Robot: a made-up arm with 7 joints.
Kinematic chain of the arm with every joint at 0, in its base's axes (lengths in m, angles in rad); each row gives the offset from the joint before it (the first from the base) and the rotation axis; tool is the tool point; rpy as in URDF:
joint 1: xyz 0 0 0.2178 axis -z
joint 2: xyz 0 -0.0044 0.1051 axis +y
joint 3: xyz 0 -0.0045 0.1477 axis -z
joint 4: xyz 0 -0.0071 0.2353 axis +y
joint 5: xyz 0 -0.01 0.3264 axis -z
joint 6: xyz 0 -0.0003 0.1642 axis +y
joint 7: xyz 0 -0.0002 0.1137 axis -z
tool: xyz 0 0 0 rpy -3.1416 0 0
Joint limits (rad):
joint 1: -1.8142..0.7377
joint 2: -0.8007..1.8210
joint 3: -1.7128..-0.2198
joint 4: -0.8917..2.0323
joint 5: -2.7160..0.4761
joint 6: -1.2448..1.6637
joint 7: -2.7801..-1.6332
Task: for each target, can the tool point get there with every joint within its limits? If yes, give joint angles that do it. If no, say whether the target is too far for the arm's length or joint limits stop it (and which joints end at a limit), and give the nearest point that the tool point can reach.
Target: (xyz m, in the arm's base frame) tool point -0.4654 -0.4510 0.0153
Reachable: no: joint limits stop it (at a limit: joint 1, joint 2, joint 3, joint 4) | nearest point -0.4015 -0.2999 0.3060 | short by 0.334 m
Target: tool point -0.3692 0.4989 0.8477
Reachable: yes | joints -1.5284 0.4631 -1.0324 0.7976 -0.5126 1.2295 -2.6748
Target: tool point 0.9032 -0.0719 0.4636
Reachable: yes | joints 0.5078 1.2193 -1.2072 0.7483 -1.2565 0.1157 -1.8115
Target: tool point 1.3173 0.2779 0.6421
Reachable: no: too far | nearest point 0.9403 0.1984 0.5508 | short by 0.396 m
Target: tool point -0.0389 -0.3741 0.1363
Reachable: no: joint limits stop it (at a limit: joint 1, joint 3, joint 4, joint 5, joint 6) | nearest point 0.2313 -0.2003 0.0667 | short by 0.329 m
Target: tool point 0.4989 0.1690 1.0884
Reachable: yes | joints -0.0587 0.1840 -0.4215 0.7086 -2.4618 0.0709 -2.0497
